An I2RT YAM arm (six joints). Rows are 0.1 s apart.
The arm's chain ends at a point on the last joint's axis. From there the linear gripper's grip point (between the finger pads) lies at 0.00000 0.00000 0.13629 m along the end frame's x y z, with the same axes.
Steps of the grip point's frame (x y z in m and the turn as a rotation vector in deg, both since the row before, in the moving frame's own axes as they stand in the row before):
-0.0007 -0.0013 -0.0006 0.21 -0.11 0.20
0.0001 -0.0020 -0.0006 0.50 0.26 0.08
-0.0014 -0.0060 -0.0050 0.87 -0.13 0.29
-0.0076 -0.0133 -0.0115 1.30 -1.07 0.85
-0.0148 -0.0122 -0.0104 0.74 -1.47 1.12
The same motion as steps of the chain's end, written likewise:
-0.0004 -0.0008 -0.0006 0.21 -0.11 0.20
-0.0005 -0.0008 -0.0006 0.50 0.26 0.08
-0.0011 -0.0039 -0.0050 0.87 -0.13 0.29
-0.0051 -0.0102 -0.0114 1.30 -1.07 0.85
-0.0113 -0.0104 -0.0103 0.74 -1.47 1.12

